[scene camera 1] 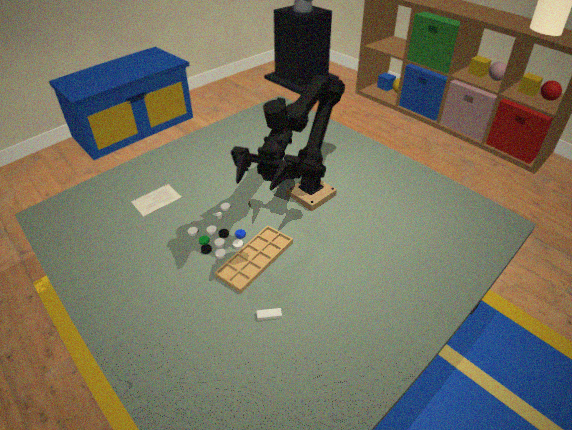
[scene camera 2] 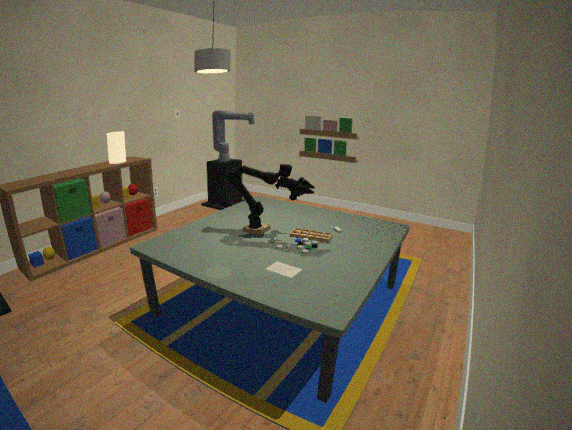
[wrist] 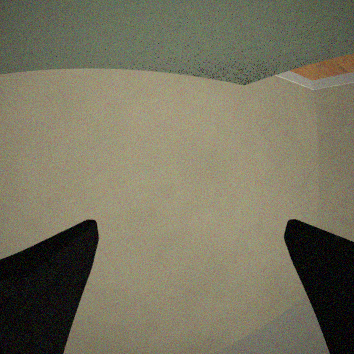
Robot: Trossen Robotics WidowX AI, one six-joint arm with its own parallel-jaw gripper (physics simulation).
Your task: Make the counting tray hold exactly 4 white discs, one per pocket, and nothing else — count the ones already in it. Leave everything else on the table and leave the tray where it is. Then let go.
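The wooden counting tray [scene camera 1: 267, 266] [scene camera 2: 310, 238] lies on the table; its two rows of pockets look empty in the first scene view. Several white discs lie loose beside it, among them one near its edge [scene camera 1: 238, 243], one at the far side [scene camera 1: 225, 206] and one at the left [scene camera 1: 193, 230]. Among them are a blue disc [scene camera 1: 240, 233] [scene camera 2: 298, 240], a green disc [scene camera 1: 204, 240] [scene camera 2: 308, 246] and two black discs [scene camera 1: 224, 233] [scene camera 1: 206, 249]. My gripper [scene camera 1: 255, 184] [scene camera 2: 305, 192] [wrist: 195, 231] is open and empty, high above the table. No discs show in the wrist view.
A small white piece [scene camera 1: 218, 214] lies near the far white disc. A white bar [scene camera 1: 269, 314] [scene camera 2: 337, 229] lies beyond the tray from the arm's base [scene camera 1: 313, 195] [scene camera 2: 257, 228]. A pale sheet [scene camera 1: 156, 200] [scene camera 2: 284, 269] lies on the table [scene camera 1: 350, 300] [scene camera 2: 210, 250].
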